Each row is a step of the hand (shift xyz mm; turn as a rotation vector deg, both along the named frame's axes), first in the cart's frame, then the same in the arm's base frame.
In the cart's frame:
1: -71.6 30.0 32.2 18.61 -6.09 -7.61
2: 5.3 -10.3 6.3 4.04 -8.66 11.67
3: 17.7 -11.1 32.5 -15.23 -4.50 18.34
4: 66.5 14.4 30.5 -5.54 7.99 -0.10
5: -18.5 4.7 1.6 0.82 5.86 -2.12
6: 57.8 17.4 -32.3 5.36 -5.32 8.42
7: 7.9 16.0 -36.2 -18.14 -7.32 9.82
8: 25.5 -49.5 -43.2 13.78 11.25 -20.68
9: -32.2 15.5 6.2 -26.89 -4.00 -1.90
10: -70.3 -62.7 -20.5 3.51 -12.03 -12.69
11: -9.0 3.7 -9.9 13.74 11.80 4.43
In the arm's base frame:
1: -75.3 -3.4 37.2 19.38 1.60 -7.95
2: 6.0 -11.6 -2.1 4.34 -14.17 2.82
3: 17.3 -29.8 17.4 -15.48 -16.53 8.70
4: 63.6 -8.2 38.0 -6.24 5.61 4.91
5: -18.9 1.6 2.7 0.36 5.72 2.58
6: 57.2 37.1 -5.9 5.48 -9.46 2.90
7: 7.9 36.9 -14.3 -17.77 -12.77 0.36
8: 31.7 -4.7 -62.8 13.51 22.96 -5.88
9: -33.7 5.6 12.1 -26.31 -2.59 -6.61
10: -63.4 -33.6 -64.4 5.11 0.26 -17.09
11: -8.9 9.2 -5.4 12.41 5.96 12.58

